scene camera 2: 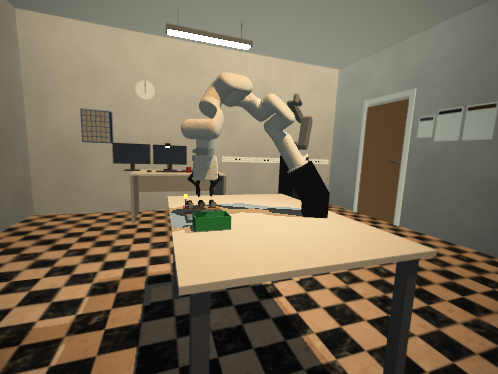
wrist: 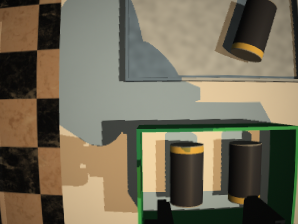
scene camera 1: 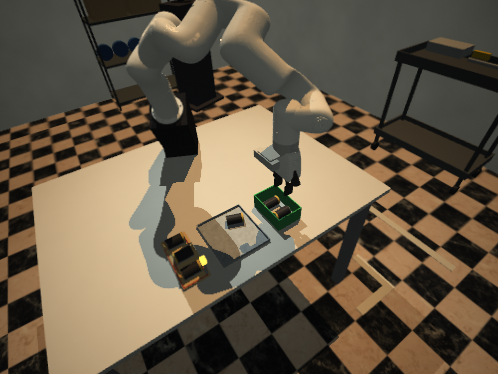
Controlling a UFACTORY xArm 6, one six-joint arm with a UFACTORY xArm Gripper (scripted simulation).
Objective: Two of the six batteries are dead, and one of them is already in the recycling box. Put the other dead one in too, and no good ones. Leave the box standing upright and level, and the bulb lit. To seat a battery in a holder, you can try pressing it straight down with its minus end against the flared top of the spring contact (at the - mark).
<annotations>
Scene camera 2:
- gripper: 204,196
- green recycling box: 213,220
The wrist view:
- grey tray: 158,48
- battery: 244,179
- battery: 186,158
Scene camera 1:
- gripper: 283,189
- green recycling box: 279,224
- grey tray: 229,243
</annotations>
